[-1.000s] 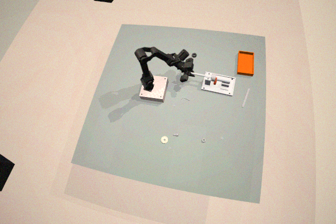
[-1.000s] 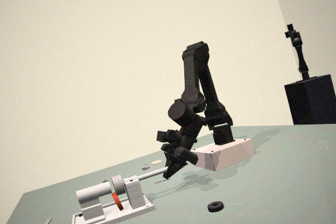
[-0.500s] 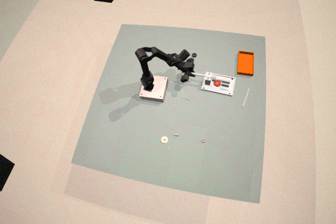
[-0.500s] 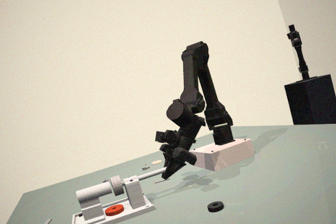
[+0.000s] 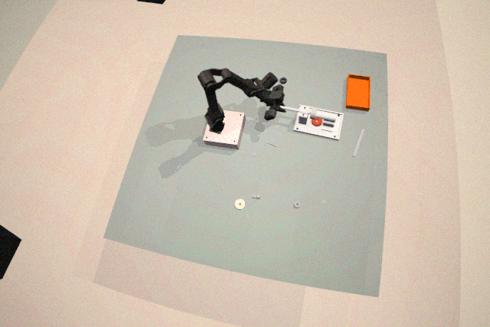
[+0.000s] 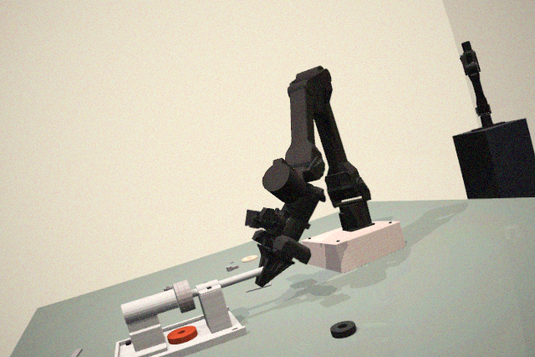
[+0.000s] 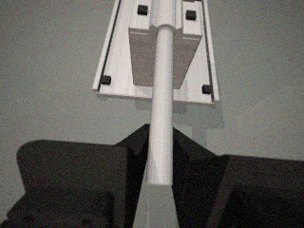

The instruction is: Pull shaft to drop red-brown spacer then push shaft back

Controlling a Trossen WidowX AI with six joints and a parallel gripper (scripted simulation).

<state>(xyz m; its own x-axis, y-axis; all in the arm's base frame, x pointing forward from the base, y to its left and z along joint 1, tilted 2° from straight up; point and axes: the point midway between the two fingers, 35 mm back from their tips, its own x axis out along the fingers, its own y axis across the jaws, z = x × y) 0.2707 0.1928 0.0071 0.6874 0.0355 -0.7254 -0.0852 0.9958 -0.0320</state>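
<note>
Right now the grey shaft is 60 mm ahead of my gripper tip and 20 mm above it. From my gripper tip the other things lie so: black ring (80 mm behind, 210 mm to the left, 50 mm below); then orange-red spacer (160 mm ahead, 10 mm to the left, 40 mm below); then grey spacer (140 mm ahead, 10 mm to the left, 20 mm above).
</note>
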